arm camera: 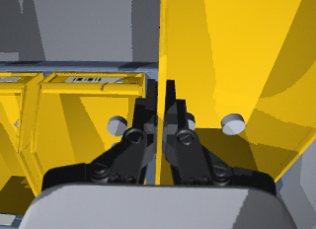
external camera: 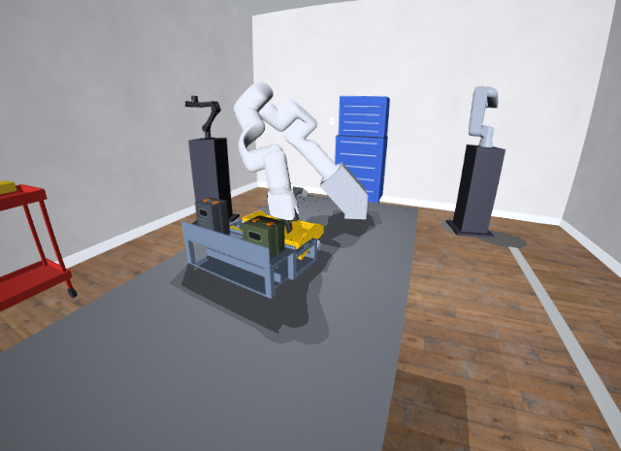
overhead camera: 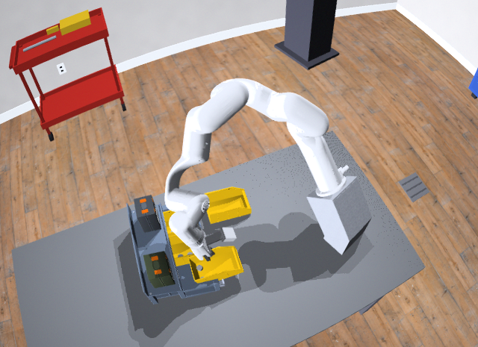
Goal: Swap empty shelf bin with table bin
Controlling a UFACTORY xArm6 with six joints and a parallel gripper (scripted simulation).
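Right now the shelf lip is 2 cm behind my hand, 6 cm to the right of it and 9 cm below it. Also, from my hand: olive box (20 cm ahead, 3 cm to the right, 5 cm above); then dark grey box (11 cm ahead, 24 cm to the right, 6 cm above).
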